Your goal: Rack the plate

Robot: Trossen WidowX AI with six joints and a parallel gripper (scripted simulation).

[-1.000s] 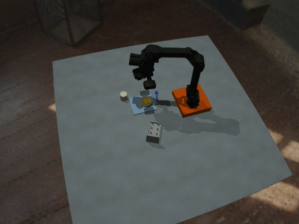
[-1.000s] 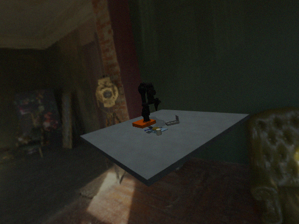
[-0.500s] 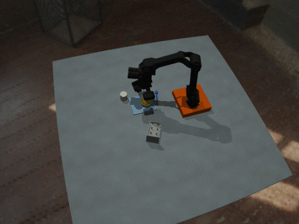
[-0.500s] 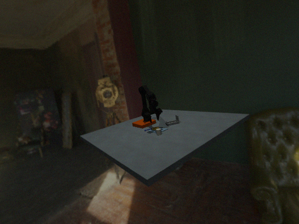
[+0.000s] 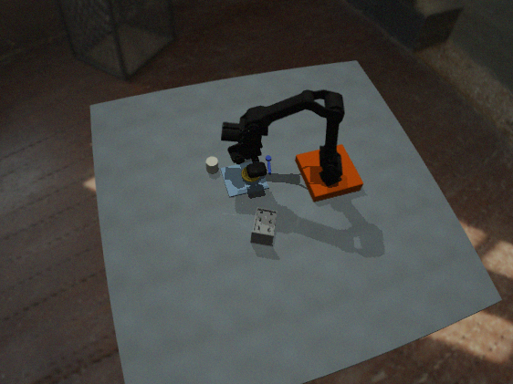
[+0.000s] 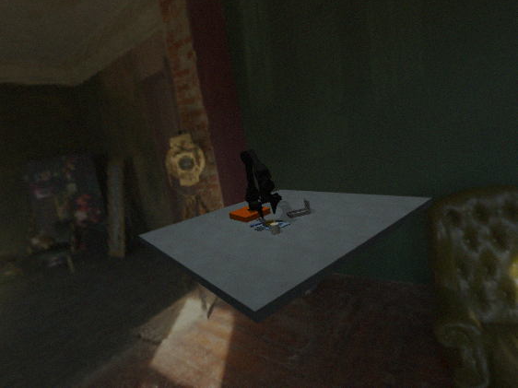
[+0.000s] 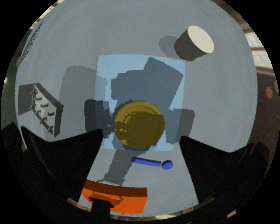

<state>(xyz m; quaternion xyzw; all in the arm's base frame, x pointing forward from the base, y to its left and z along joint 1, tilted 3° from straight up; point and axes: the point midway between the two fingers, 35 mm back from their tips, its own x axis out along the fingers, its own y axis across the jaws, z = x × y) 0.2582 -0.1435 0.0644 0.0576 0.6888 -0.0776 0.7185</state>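
The yellow plate lies 40 mm below my gripper tip. From my gripper tip the other things lie so: cream cup 110 mm ahead, 90 mm to the right, 30 mm below; blue spoon 90 mm behind, 20 mm to the right, 50 mm below; light blue mat 20 mm ahead, 50 mm below.
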